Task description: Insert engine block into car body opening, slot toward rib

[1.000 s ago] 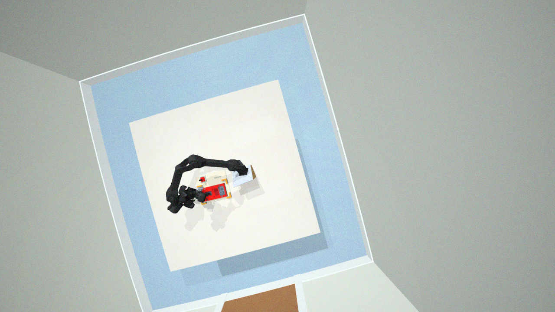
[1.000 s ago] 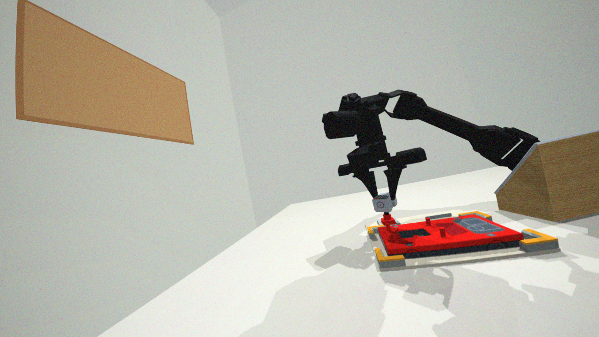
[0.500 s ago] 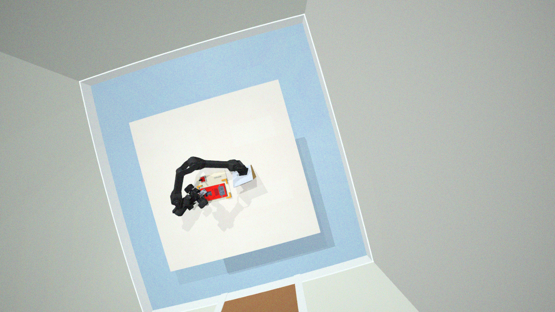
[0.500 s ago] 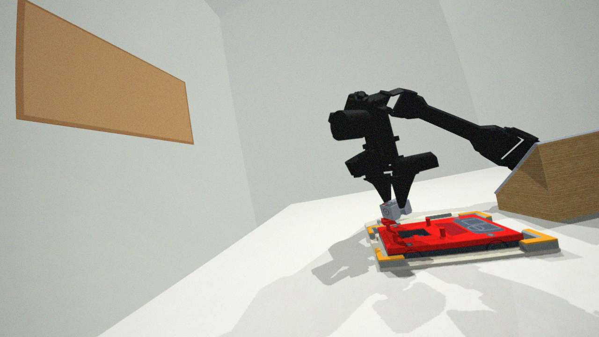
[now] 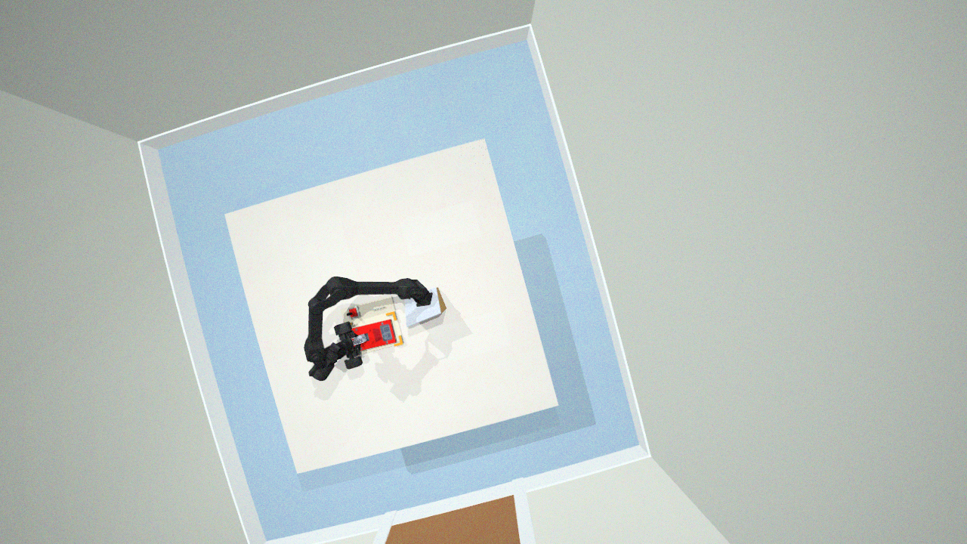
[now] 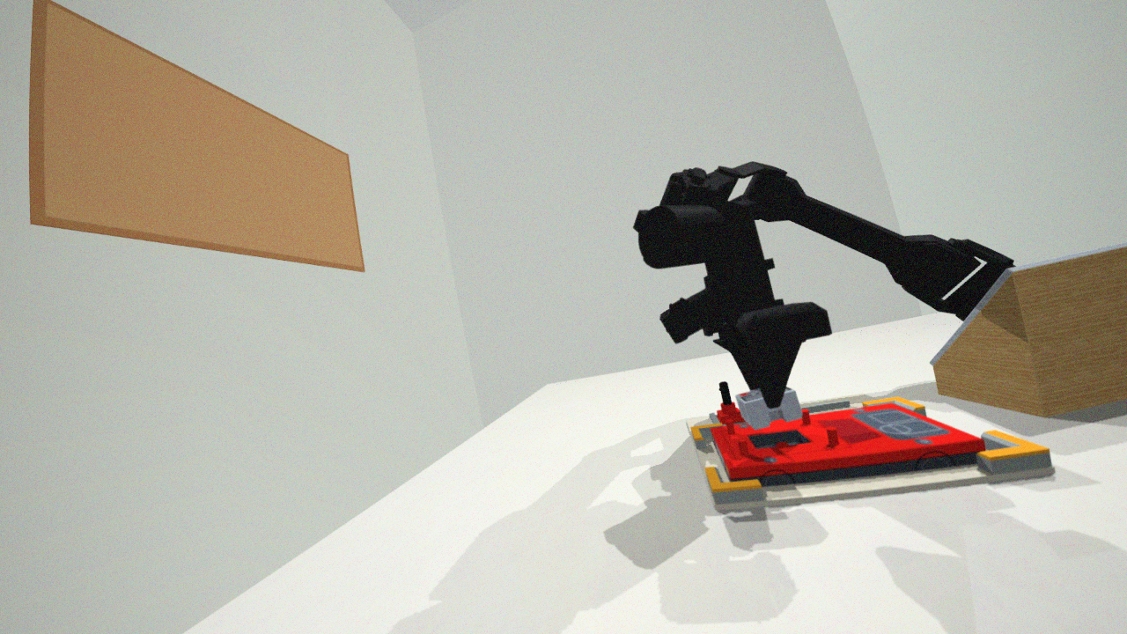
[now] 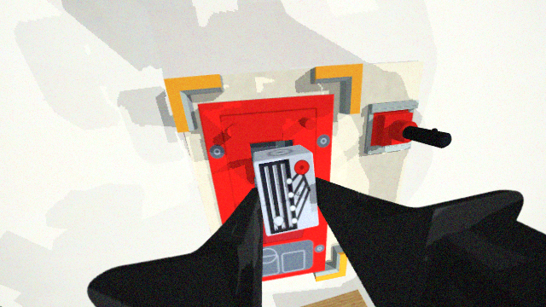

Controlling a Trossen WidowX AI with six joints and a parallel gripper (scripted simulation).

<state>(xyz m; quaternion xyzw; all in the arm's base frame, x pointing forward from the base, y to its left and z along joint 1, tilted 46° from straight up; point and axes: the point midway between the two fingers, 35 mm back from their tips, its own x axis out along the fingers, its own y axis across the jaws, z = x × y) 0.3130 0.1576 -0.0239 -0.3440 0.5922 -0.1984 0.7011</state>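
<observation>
Now: the engine block 10 mm below my gripper tip.
</observation>
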